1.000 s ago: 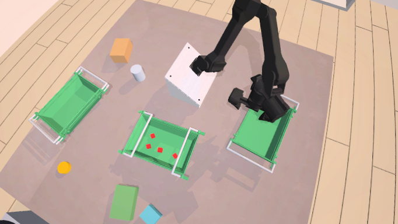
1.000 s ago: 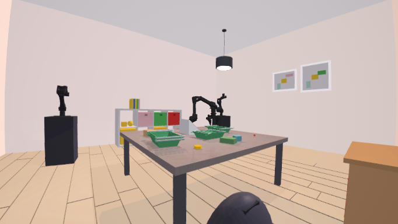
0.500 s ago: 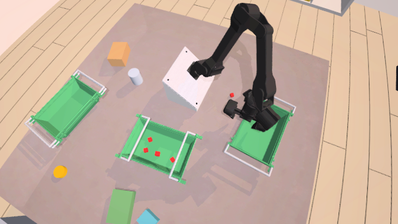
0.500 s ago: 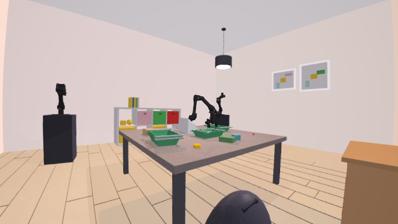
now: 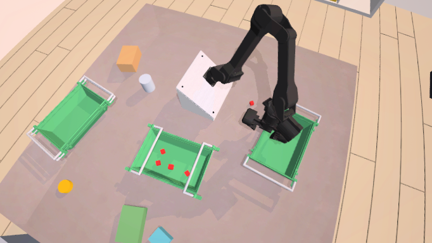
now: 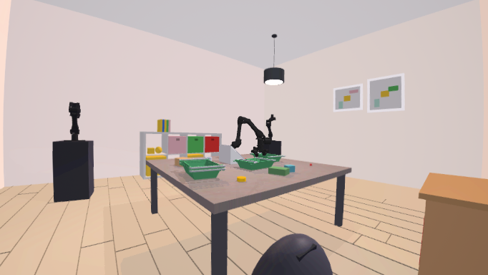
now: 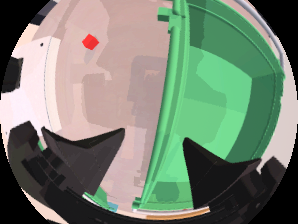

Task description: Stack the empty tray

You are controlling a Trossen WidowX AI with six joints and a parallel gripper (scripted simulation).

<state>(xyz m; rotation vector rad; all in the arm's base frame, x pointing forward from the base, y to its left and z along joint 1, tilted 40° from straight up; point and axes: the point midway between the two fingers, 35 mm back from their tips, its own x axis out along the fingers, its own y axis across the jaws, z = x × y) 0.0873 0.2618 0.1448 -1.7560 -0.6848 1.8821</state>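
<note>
My gripper tip is 9 cm to the right of the green tray and 3 cm below it. Also, from my gripper tip: grey cylinder 4 cm ahead, 56 cm to the right, 2 cm above; red block 11 cm behind, 10 cm to the right; blue cube 53 cm ahead, 14 cm to the right, 1 cm above.
</note>
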